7 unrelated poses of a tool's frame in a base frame.
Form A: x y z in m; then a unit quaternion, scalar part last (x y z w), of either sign.
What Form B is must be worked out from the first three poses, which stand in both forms.
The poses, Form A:
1: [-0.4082 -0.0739 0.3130 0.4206 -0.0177 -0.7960 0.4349]
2: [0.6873 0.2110 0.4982 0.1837 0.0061 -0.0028 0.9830]
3: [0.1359 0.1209 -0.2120 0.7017 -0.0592 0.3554 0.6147]
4: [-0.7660 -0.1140 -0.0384 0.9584 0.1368 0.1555 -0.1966]
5: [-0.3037 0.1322 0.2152 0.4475 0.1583 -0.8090 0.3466]
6: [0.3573 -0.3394 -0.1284 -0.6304 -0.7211 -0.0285 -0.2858]
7: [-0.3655 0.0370 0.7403 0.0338 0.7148 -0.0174 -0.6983]
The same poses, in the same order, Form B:
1: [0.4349 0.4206 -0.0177 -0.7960 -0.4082 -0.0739 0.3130]
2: [0.9830 0.1837 0.0061 -0.0028 0.6873 0.2110 0.4982]
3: [0.6147 0.7017 -0.0592 0.3554 0.1359 0.1209 -0.2120]
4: [0.1966 -0.9584 -0.1368 -0.1555 -0.7660 -0.1140 -0.0384]
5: [0.3466 0.4475 0.1583 -0.8090 -0.3037 0.1322 0.2152]
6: [0.2858 0.6304 0.7211 0.0285 0.3573 -0.3394 -0.1284]
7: [0.6983 -0.0338 -0.7148 0.0174 -0.3655 0.0370 0.7403]
